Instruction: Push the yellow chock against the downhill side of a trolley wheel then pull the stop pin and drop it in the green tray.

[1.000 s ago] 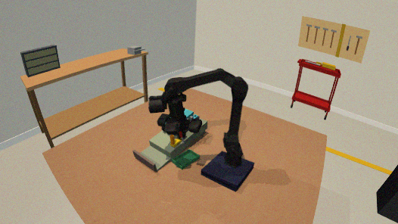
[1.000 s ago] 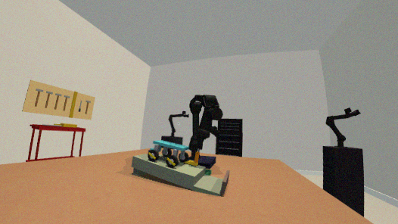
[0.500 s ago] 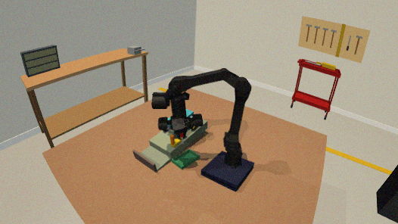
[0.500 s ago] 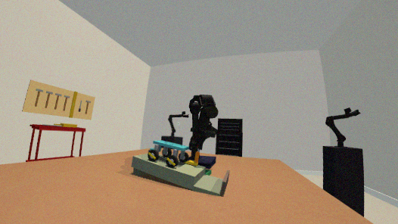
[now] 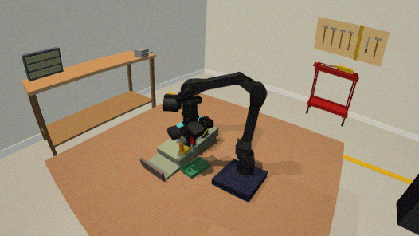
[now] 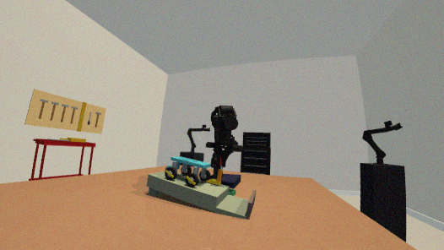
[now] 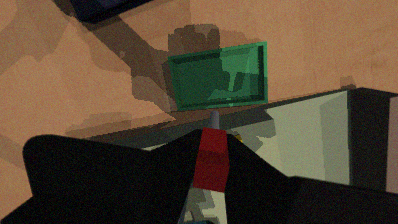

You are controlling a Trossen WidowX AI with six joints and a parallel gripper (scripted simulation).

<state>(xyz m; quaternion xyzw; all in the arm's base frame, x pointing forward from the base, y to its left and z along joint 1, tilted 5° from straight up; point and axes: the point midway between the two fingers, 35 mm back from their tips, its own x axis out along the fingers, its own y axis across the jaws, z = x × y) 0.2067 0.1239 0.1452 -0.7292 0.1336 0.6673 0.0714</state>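
Right now my gripper tip is right at the red-headed stop pin. Also, from my gripper tip: yellow chock: 50 mm below, 50 mm ahead, 10 mm to the right; then trolley: 120 mm ahead, 90 mm to the right, 20 mm below; then green tray: 140 mm below, 20 mm behind.
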